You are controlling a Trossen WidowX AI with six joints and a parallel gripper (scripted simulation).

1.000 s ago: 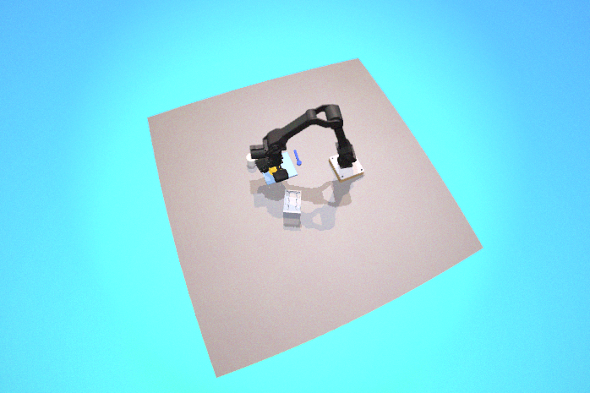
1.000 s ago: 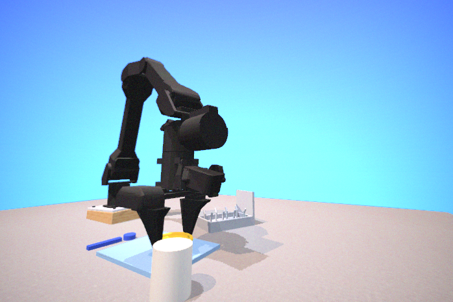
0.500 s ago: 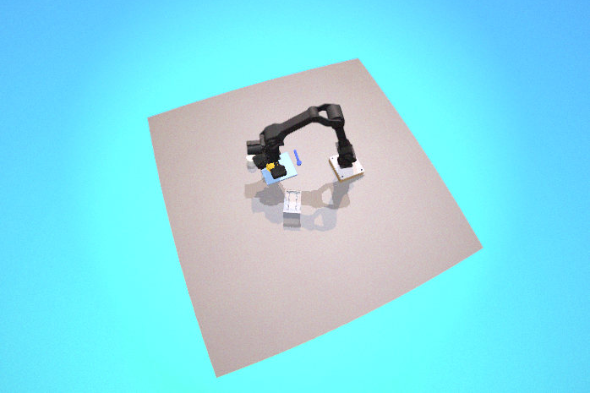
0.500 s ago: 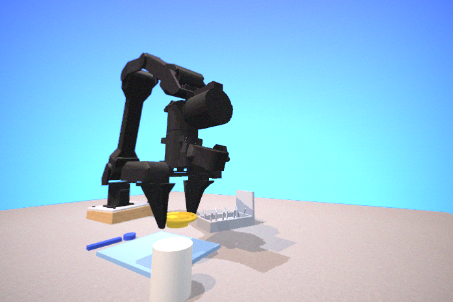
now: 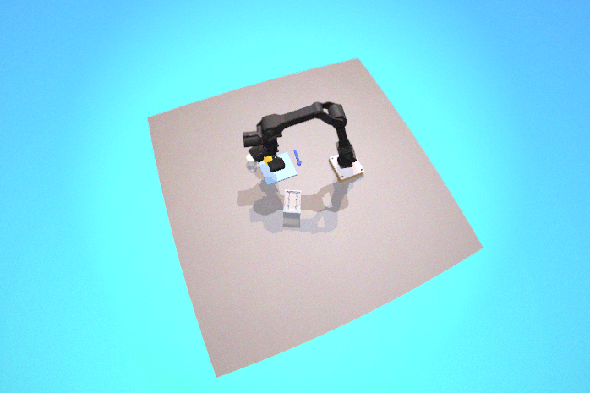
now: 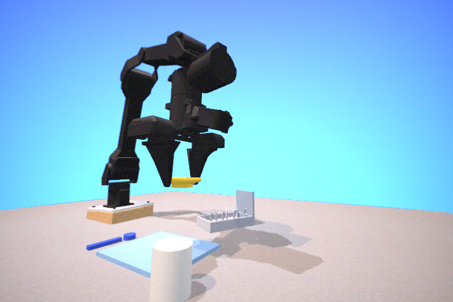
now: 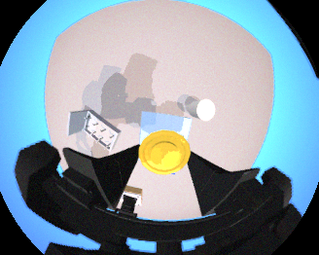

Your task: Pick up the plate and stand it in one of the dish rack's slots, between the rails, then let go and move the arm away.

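Right now my gripper tip is 60 mm past the grey dish rack, 180 mm to the right of it and 80 mm above it. Also, from my gripper tip: yellow plate: 10 mm above; white cup: 80 mm ahead, 70 mm to the right, 80 mm below; blue spoon: 140 mm behind, 40 mm to the right, 100 mm below.
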